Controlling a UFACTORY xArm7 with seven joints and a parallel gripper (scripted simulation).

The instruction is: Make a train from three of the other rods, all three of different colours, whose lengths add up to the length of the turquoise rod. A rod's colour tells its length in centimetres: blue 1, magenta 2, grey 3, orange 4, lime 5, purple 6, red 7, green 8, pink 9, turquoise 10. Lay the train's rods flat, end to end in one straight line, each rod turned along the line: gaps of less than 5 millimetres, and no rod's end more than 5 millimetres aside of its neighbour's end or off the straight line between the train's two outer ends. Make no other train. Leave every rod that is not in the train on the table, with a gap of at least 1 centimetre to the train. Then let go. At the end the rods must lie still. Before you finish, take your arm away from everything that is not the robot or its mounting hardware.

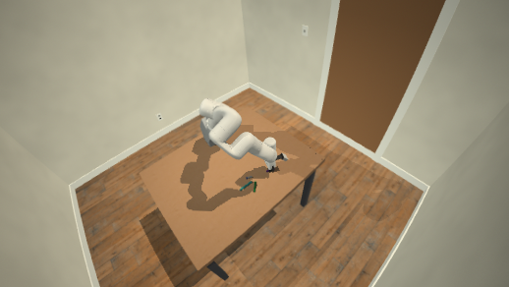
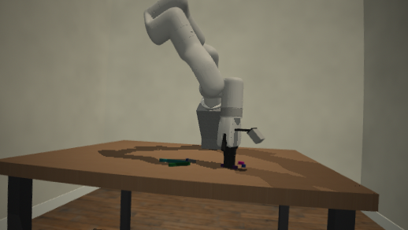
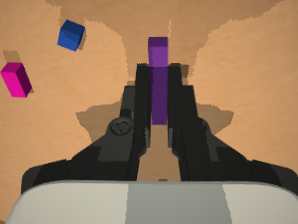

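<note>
The small grey rod lies 14 cm to the right of my hand, 7 cm behind it and 2 cm below it. From my hand the other things lie so: green rod: 17 cm to the right, 2 cm below, 1 cm ahead; magenta rod: 8 cm behind, 5 cm to the left, 2 cm below; purple rod: 2 cm below.
</note>
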